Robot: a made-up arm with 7 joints.
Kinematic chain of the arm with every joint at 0, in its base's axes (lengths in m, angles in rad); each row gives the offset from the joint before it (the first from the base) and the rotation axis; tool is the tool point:
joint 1: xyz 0 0 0.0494 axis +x
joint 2: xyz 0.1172 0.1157 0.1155 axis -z
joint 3: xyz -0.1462 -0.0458 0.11 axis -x
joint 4: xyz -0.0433 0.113 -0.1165 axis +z
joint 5: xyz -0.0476 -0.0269 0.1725 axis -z
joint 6: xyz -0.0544 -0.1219 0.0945 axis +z
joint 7: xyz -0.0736 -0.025 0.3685 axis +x
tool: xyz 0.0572 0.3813 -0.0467
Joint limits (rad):
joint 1: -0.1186..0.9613
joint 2: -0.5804..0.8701
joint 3: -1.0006..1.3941
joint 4: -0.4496..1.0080
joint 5: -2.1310..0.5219
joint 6: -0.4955..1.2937
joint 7: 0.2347..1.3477
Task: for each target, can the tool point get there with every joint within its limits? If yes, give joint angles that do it. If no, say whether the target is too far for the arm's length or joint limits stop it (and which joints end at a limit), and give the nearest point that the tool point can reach.
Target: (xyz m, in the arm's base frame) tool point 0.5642 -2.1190 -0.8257
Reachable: no: too far | nearest point 0.2073 -1.0126 -0.1801 | short by 1.330 m
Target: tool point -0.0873 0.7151 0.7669
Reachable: yes | joints 0.0124 0.4624 0.8835 0.8092 -0.1348 0.5792 0.5896
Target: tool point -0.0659 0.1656 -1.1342
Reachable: no: joint limits stop it (at a limit: joint 1, joint 3, joint 6, joint 7) | nearest point -0.0172 -0.5467 -0.3156 | short by 1.086 m
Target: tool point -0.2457 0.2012 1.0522
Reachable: yes | joints 0.5454 0.2936 0.7930 0.3421 -0.1646 0.9065 0.6759
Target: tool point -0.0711 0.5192 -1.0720
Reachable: no: joint limits stop it (at a limit: joint 1, joint 3, joint 4, joint 5, joint 7) | nearest point -0.1104 0.7411 -0.1504 | short by 0.949 m
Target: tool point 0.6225 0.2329 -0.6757
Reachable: no: joint limits stop it (at a limit: joint 1, joint 2, joint 3, joint 4, joint 5, joint 7) | nearest point 0.4339 0.6228 -0.0870 | short by 0.731 m
